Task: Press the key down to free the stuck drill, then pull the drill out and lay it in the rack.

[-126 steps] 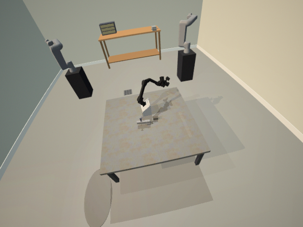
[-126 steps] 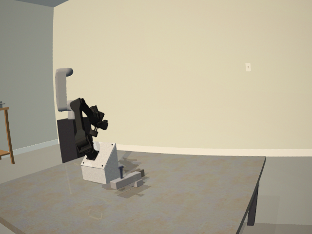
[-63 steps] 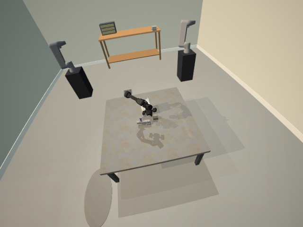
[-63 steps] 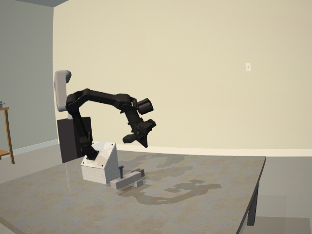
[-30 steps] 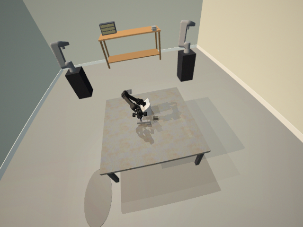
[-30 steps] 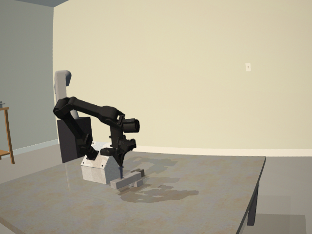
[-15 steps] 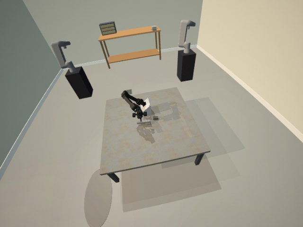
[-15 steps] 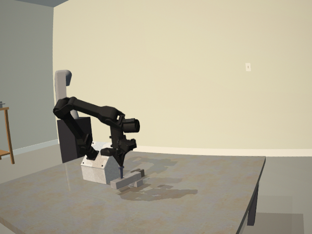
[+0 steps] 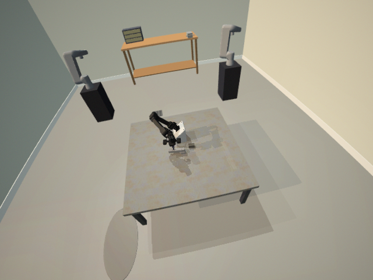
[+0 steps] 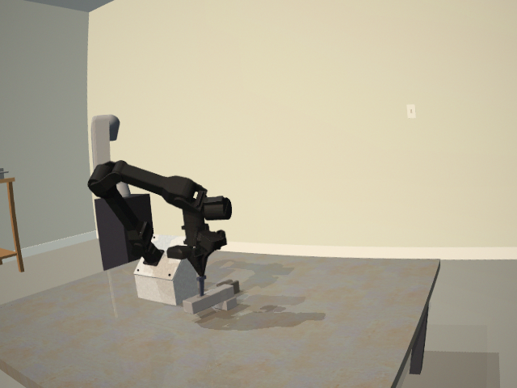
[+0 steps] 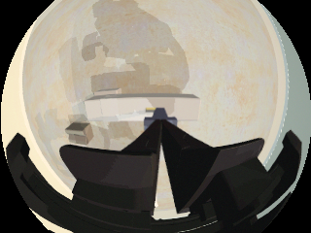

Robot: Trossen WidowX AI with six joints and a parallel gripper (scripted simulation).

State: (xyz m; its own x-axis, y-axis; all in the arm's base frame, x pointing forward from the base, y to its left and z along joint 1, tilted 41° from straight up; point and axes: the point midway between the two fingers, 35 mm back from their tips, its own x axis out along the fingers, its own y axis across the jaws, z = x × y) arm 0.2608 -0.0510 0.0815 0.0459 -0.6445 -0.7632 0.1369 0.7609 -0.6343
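Now: gripper tip 3 cm above the dark blue key. From my gripper tip the other things lie so: grey block 3 cm to the left, 9 cm below; drill 5 cm to the left, 8 cm below.
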